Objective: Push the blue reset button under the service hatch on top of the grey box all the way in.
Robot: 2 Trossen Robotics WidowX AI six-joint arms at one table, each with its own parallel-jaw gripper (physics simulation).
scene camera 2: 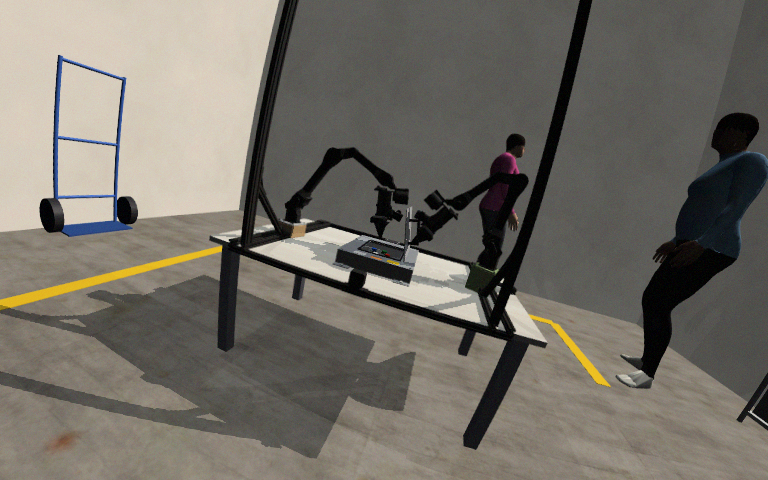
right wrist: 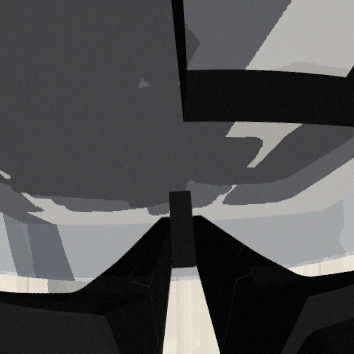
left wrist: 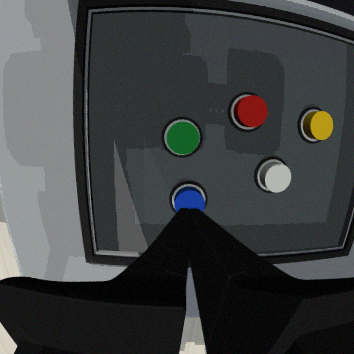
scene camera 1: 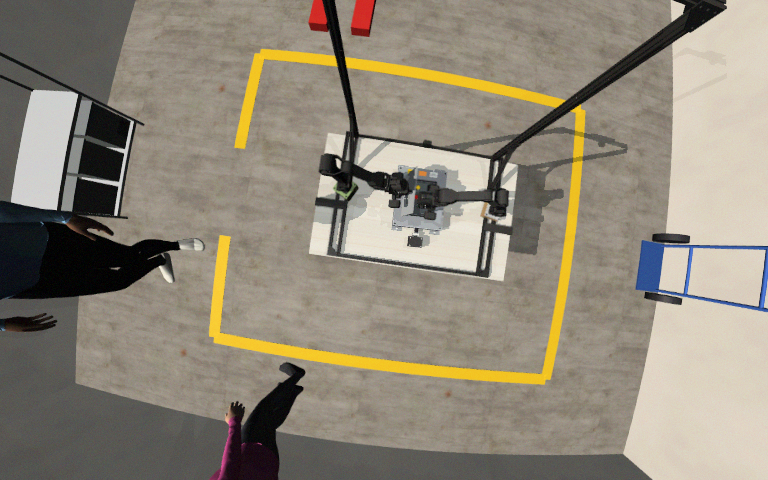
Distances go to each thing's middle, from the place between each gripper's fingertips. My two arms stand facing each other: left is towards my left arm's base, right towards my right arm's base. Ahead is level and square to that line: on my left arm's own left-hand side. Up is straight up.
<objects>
I see my left gripper 6 cm above the green button (left wrist: 182, 137) and 3 cm to the left of it. The rest, counted from my left hand: red button (left wrist: 249, 111): 6 cm to the right, 6 cm below, 4 cm behind; yellow button (left wrist: 316, 124): 10 cm behind, 6 cm below, 5 cm to the right; white button (left wrist: 275, 176): 7 cm behind, 6 cm below, 1 cm to the right.
Now: the service hatch (right wrist: 119, 119) 10 mm to the left of my right hand and 30 mm above it. Round my right hand: red button: 10 mm behind, 90 mm to the left, 80 mm below; then yellow button: 70 mm behind, 90 mm to the left, 80 mm below; then green button: 40 mm ahead, 110 mm to the left, 80 mm below.
</objects>
